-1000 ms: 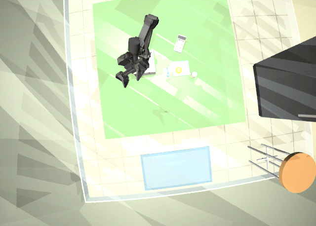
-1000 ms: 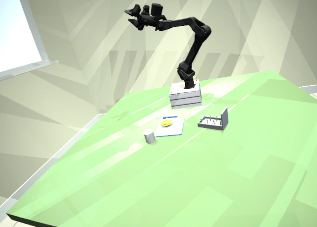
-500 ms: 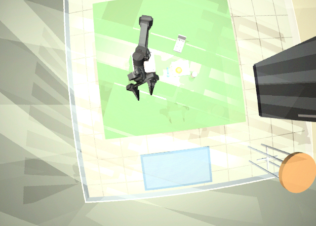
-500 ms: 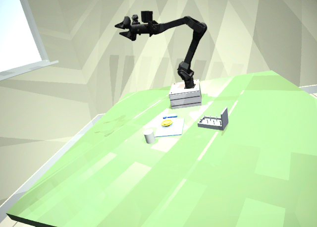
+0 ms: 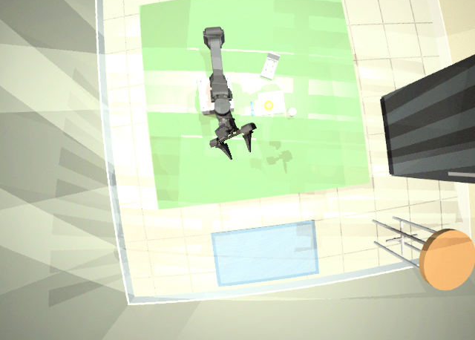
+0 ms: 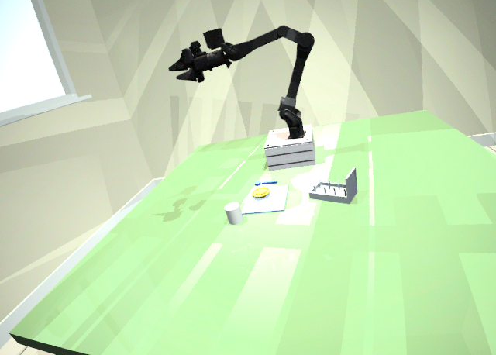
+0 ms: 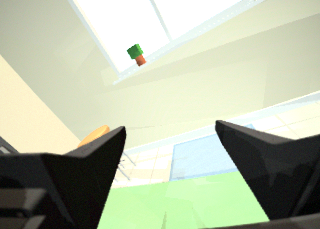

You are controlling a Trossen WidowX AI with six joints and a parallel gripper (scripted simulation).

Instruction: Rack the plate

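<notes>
My gripper tip is now 15 cm short of the yellow plate, 32 cm to the right of it and 43 cm above it. Round my gripper tip: dish rack: 15 cm ahead, 55 cm to the left, 42 cm below; pale blue mat: 17 cm ahead, 34 cm to the left, 44 cm below.
</notes>
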